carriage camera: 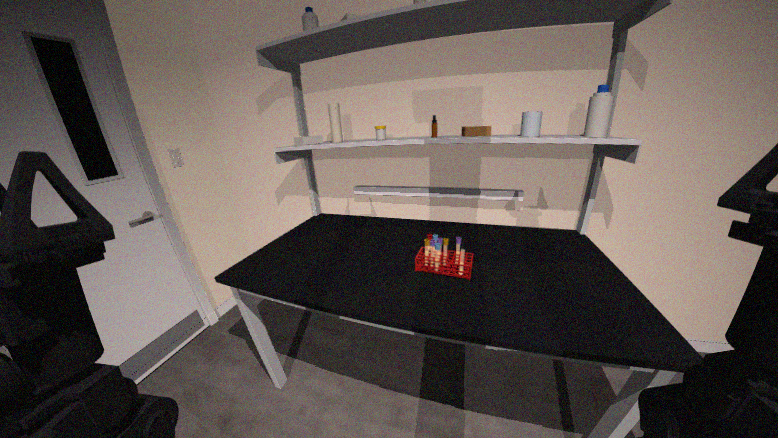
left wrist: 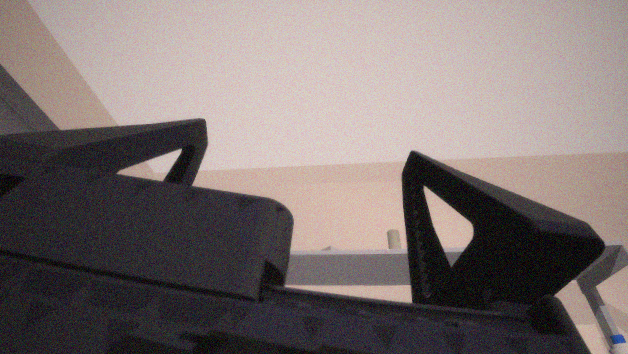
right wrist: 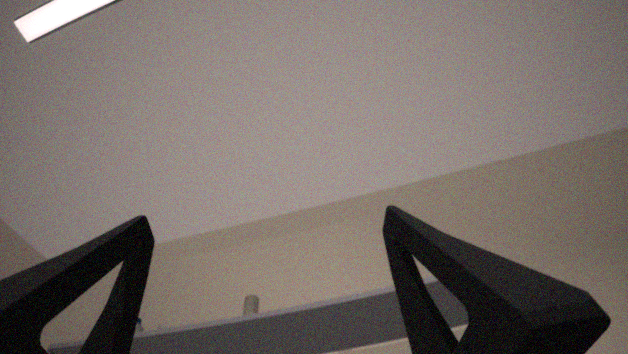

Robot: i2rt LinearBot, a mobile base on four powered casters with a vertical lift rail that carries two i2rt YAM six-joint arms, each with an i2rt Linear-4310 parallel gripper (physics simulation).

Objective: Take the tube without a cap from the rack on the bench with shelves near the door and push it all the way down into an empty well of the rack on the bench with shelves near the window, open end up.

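The red wire rack (carriage camera: 418, 262) stands on the black-topped bench (carriage camera: 337, 272) near the door in the carriage view. It holds several upright tubes with coloured caps, mostly toward its left. A pale tube without a cap (carriage camera: 461, 262) stands upright at its right front. My left gripper (left wrist: 307, 146) is open and empty, raised at the left of the carriage view, well away from the rack. My right gripper (right wrist: 268, 223) is open and empty, raised at the right edge of the carriage view. The rack on the bench near the window does not show.
A lower shelf (carriage camera: 402, 142) above the bench carries a white bottle with a blue cap (carriage camera: 598, 114), a pale cup (carriage camera: 531, 124), a brown box (carriage camera: 476, 131) and small jars. An upper shelf (carriage camera: 435, 27) hangs above. The door (carriage camera: 108, 244) is at the left.
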